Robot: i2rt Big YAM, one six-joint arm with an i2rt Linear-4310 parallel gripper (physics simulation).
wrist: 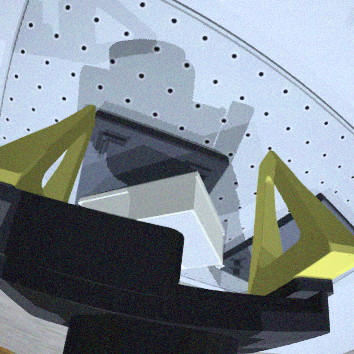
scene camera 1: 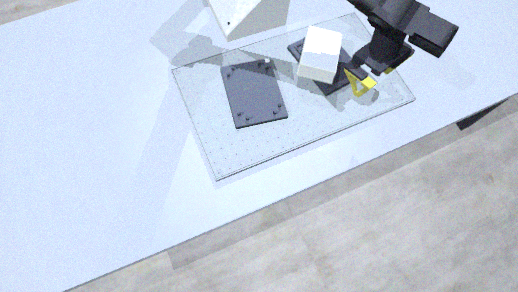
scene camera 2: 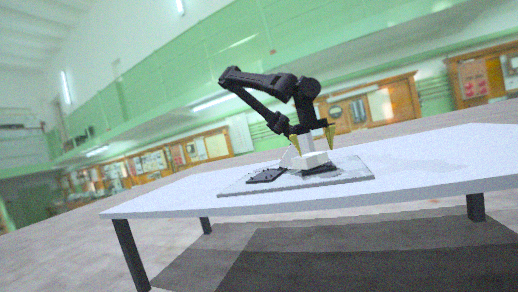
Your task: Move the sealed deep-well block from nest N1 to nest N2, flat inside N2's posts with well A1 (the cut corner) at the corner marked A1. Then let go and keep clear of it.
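Seen in the pictures: gripper, fingertip midpoint: (wrist: pixel 181 134) (scene camera 1: pixel 370 84) (scene camera 2: pixel 316 153); arm's base, link origin: (scene camera 2: pixel 298 137).
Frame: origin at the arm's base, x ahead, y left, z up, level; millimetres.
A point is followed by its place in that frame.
The white deep-well block (scene camera 1: pixel 320 52) @[x 328, y 58, z -57 mm] (scene camera 2: pixel 309 161) @[x 380, y 71, z -71 mm] (wrist: pixel 175 200) @[x 380, y 71, z -68 mm] rests over N1, the dark plate (scene camera 1: pixel 332 89) @[x 406, y 57, z -103 mm] (scene camera 2: pixel 328 168) @[x 400, y 131, z -103 mm] (wrist: pixel 145 142) @[x 395, y 109, z -102 mm], and looks turned out of line with it. Whether it lies flat is unclear. Its cut corner cannot be made out. N2, the dark plate with small posts (scene camera 1: pixel 255 95) @[x 348, y -116, z -102 mm] (scene camera 2: pixel 265 175) @[x 352, y -118, z -103 mm] (wrist: pixel 290 233) @[x 367, y -80, z -102 mm], is empty, with a small white mark (scene camera 1: pixel 267 60) @[x 271, y -47, z -102 mm] at one corner. My gripper (scene camera 1: pixel 375 82) @[x 457, y 105, z -36 mm] (scene camera 2: pixel 316 152) @[x 457, y 105, z -36 mm] (wrist: pixel 181 134) @[x 457, y 105, z -36 mm] is open and empty. Its yellow fingers stand wide apart above the block, beyond one end of it in the first scene view.
Both nests stand on a perforated board (scene camera 1: pixel 215 155) @[x 441, y -255, z -114 mm] (scene camera 2: pixel 355 174) @[x 478, y 204, z -114 mm] (wrist: pixel 280 125) @[x 462, y 19, z -114 mm] on the white table (scene camera 1: pixel 90 165) @[x 346, y -509, z -127 mm] (scene camera 2: pixel 165 200) @[x 453, y -596, z -127 mm]. A white wedge-shaped stand (scene camera 1: pixel 260 17) @[x 166, y -18, z -70 mm] rises behind the board, near the nests. The front table edge is beyond the board.
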